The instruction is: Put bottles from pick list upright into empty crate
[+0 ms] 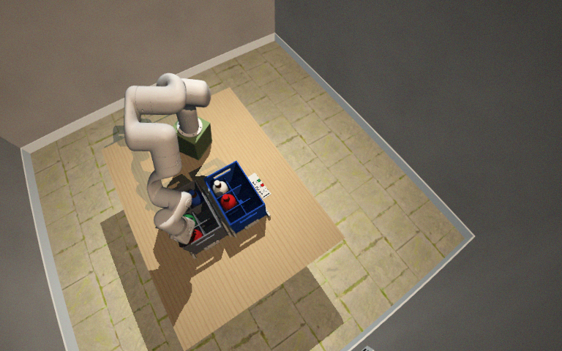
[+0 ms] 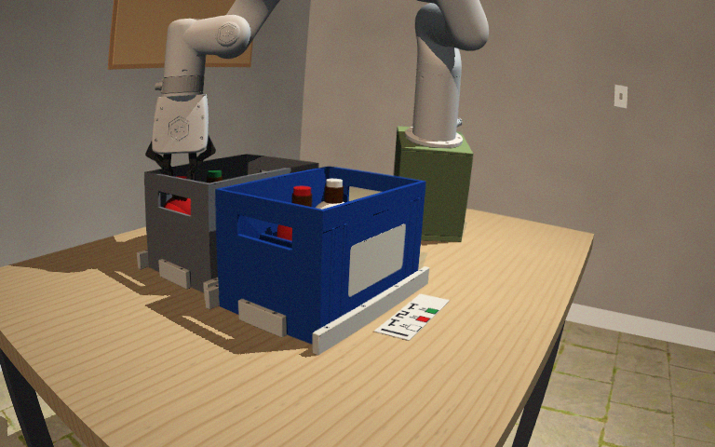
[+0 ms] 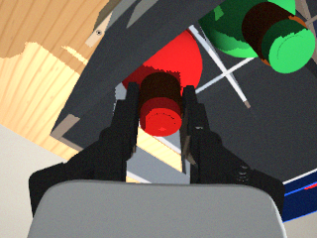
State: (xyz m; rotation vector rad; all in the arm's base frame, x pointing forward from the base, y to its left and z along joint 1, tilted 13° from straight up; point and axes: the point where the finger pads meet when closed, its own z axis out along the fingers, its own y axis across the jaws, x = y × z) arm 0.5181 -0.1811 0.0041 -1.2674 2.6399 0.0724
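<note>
Now: hand 80 mm past the green-label bottle, 70 mm above it and 10 mm to the left of it. The rest, counted from my hand: red bottle 210 mm to the left, 100 mm behind, 70 mm below; then grey crate 90 mm behind, 70 mm below, 30 mm to the left; then blue-label bottle 190 mm behind, 70 mm to the left, 70 mm below.
</note>
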